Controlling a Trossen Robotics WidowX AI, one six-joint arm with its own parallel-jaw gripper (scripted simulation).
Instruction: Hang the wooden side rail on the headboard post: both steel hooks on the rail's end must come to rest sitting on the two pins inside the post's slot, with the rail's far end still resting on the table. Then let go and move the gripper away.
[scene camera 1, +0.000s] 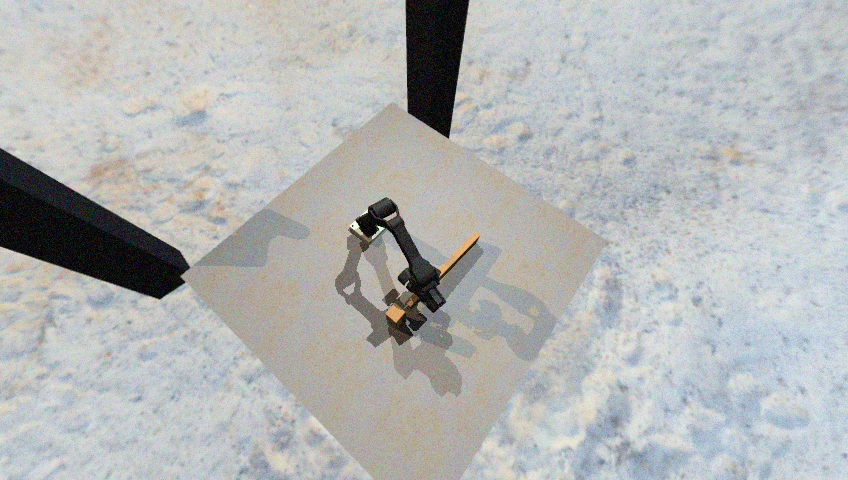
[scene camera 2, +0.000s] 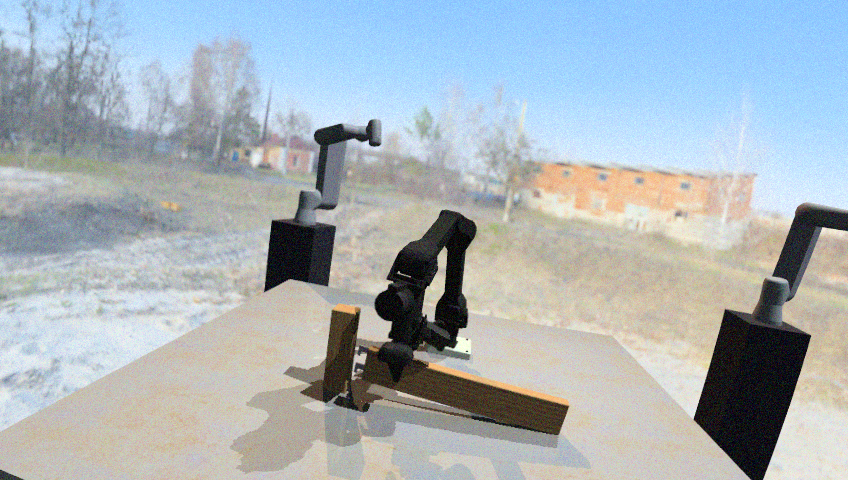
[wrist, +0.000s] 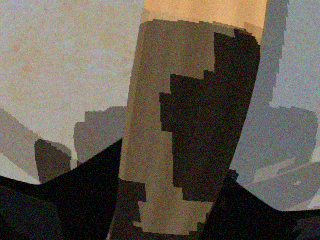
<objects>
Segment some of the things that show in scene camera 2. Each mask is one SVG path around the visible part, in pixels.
The gripper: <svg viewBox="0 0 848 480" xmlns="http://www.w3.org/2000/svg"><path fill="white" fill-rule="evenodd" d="M442 320L437 319L434 322L430 322L427 319L427 315L423 317L421 312L417 314L408 313L392 321L391 330L388 333L388 338L392 340L391 342L387 341L381 346L378 360L388 363L394 382L399 383L403 368L410 365L414 357L413 351L417 350L420 344L423 345L423 341L439 351L445 349L451 338L448 331L444 330L445 324Z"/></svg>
A wooden side rail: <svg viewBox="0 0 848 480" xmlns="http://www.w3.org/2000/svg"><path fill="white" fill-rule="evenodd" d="M359 345L357 355L360 356L361 351L367 353L365 364L355 362L354 372L357 373L358 369L363 370L362 380L496 420L503 420L526 428L530 427L538 431L542 430L550 434L560 434L569 408L567 399L542 394L530 389L526 390L511 384L507 385L416 358L411 360L409 366L403 368L400 381L396 383L393 381L388 363L378 360L378 353L381 347Z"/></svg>
</objects>
